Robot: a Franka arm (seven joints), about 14 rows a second.
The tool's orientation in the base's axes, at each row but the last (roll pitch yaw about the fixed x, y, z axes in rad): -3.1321 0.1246 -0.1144; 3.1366 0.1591 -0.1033; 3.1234 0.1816 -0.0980; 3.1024 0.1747 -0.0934; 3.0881 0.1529 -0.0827; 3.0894 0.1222 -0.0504; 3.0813 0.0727 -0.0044; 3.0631 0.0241 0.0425
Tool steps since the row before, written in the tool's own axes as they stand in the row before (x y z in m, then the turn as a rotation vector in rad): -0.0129 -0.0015 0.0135 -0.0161 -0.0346 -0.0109; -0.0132 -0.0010 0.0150 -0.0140 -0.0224 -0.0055; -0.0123 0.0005 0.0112 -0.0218 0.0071 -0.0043; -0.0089 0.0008 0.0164 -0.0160 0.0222 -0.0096; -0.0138 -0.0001 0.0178 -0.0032 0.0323 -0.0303; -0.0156 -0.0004 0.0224 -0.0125 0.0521 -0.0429; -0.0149 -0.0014 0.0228 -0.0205 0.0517 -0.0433; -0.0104 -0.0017 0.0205 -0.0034 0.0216 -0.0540
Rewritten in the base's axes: -0.0142 0.0033 -0.0118 -0.0105 0.0359 0.0131; -0.0152 0.0025 -0.0127 -0.0106 0.0236 0.0075; -0.0141 0.0007 -0.0088 -0.0212 -0.0050 0.0083; -0.0117 -0.0004 -0.0146 -0.0159 -0.0204 0.0131; -0.0164 0.0005 -0.0155 -0.0008 -0.0307 0.0321; -0.0182 0.0001 -0.0203 -0.0094 -0.0494 0.0467; -0.0165 0.0001 -0.0217 -0.0173 -0.0489 0.0477; -0.0109 -0.0004 -0.0203 -0.0013 -0.0174 0.0556
